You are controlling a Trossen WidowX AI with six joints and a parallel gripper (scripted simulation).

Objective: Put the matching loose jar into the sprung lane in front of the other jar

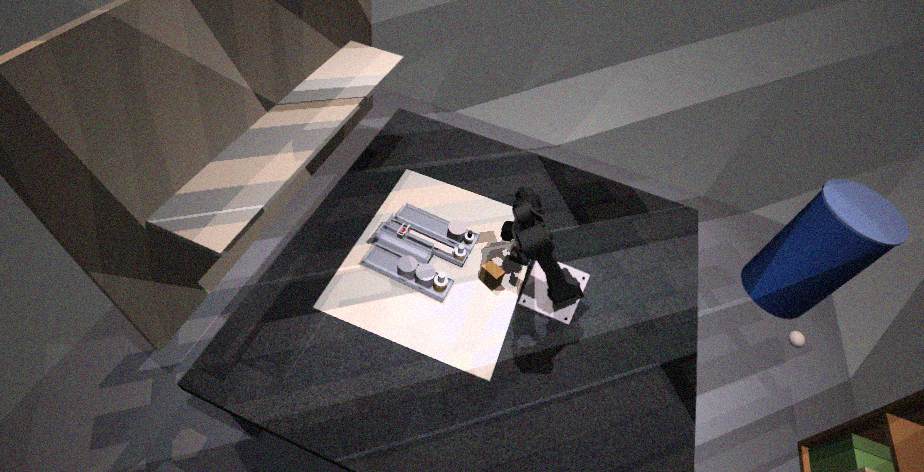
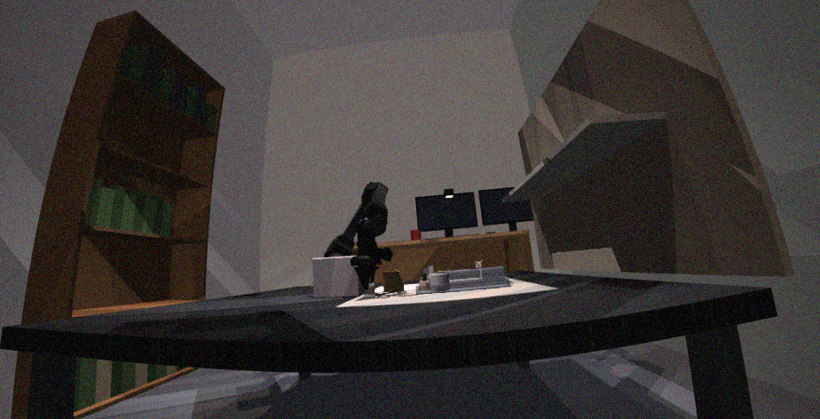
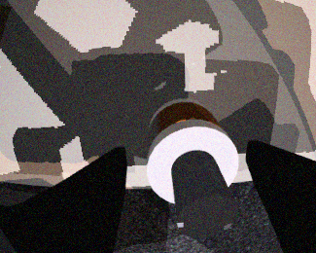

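Now: gripper tip 13 cm to the right of the brown box, 5 cm short of it and 1 cm below it. Also, from my gripper tip: long shelf (67 cm ahead, 34 cm above, 19 cm to the left); grey lane rack (31 cm ahead, 14 cm to the left, 1 cm below).
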